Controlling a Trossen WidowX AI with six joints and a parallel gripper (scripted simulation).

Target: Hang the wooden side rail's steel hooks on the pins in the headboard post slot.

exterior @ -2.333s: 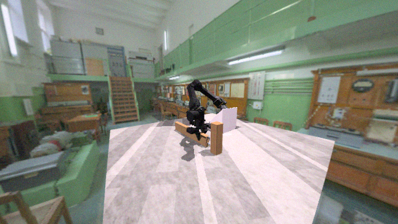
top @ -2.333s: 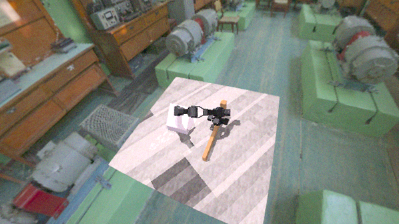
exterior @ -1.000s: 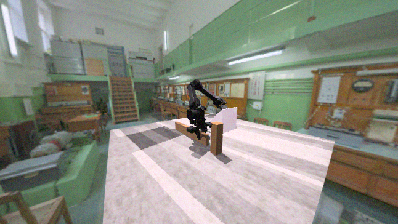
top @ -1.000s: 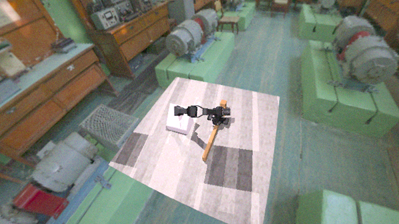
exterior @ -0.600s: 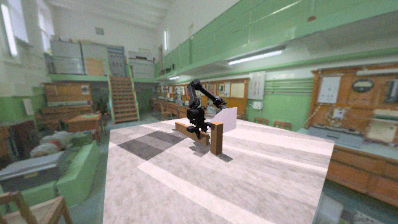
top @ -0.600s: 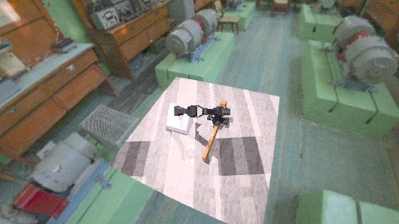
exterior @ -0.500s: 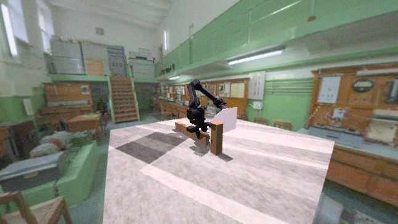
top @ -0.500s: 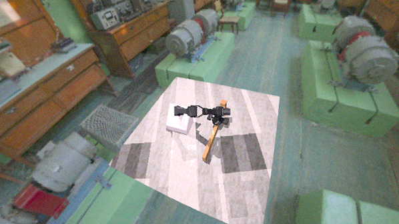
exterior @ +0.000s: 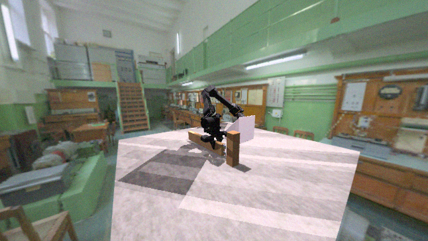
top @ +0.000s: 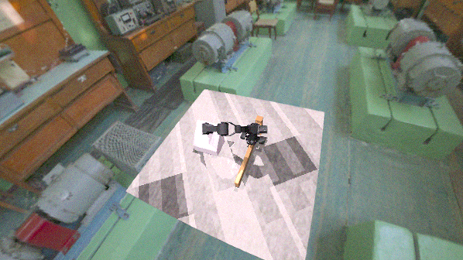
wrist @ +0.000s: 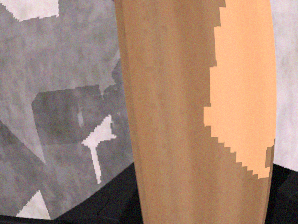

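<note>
My gripper tip is 1 cm short of the wooden headboard post, 15 cm to the right of it and 6 cm below it.
</note>
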